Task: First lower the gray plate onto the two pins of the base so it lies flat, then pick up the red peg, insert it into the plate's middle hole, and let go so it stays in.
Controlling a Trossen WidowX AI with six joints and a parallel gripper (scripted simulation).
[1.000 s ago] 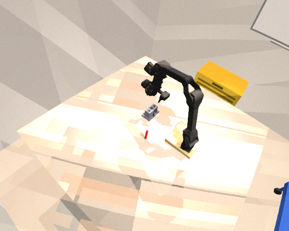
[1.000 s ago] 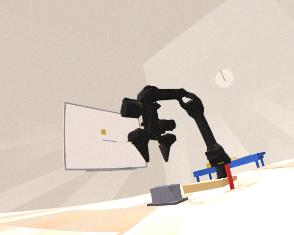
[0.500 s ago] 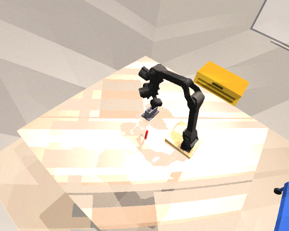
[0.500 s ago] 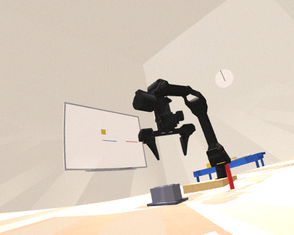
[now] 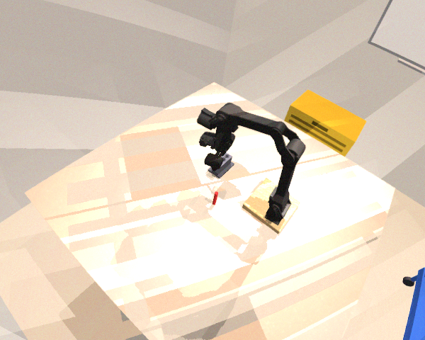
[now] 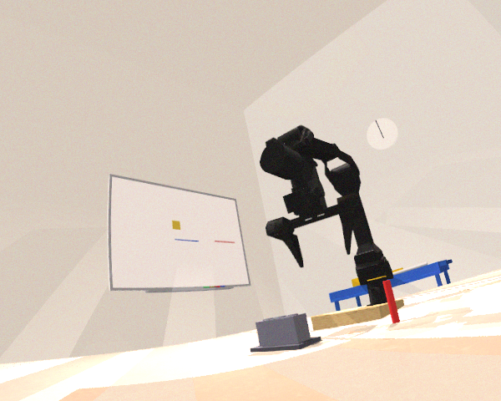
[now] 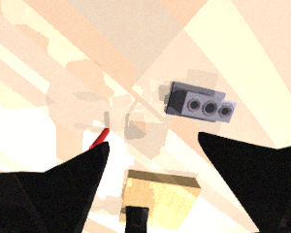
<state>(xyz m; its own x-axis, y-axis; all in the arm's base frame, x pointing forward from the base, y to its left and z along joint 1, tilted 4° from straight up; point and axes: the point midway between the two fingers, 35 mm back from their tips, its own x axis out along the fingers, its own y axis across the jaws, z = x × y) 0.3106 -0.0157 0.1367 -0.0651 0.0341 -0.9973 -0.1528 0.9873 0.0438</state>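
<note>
The red peg is 10 cm below my gripper tip, 9 cm to the left of it and 6 cm behind it. The rest, counted from my gripper tip: gray plate 11 cm to the right, 10 cm below, 2 cm ahead; dark base 14 cm below, 11 cm to the right, 2 cm ahead.
</note>
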